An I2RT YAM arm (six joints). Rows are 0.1 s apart.
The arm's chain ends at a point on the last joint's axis. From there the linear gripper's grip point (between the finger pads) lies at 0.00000 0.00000 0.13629 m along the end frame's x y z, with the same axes.
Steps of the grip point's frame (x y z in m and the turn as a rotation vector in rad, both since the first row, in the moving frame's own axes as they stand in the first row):
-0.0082 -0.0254 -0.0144 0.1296 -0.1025 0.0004
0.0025 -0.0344 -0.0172 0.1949 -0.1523 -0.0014
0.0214 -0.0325 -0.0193 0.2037 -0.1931 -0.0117
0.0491 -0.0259 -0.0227 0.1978 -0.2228 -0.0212
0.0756 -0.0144 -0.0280 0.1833 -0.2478 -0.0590
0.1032 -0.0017 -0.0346 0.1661 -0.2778 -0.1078
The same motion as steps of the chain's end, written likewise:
0.0057 -0.0078 -0.0125 0.1296 -0.1025 0.0004
0.0231 -0.0081 -0.0131 0.1949 -0.1523 -0.0014
0.0475 -0.0053 -0.0140 0.2037 -0.1931 -0.0117
0.0793 0.0003 -0.0167 0.1978 -0.2228 -0.0212
0.1096 0.0092 -0.0216 0.1833 -0.2478 -0.0590
0.1415 0.0185 -0.0275 0.1661 -0.2778 -0.1078

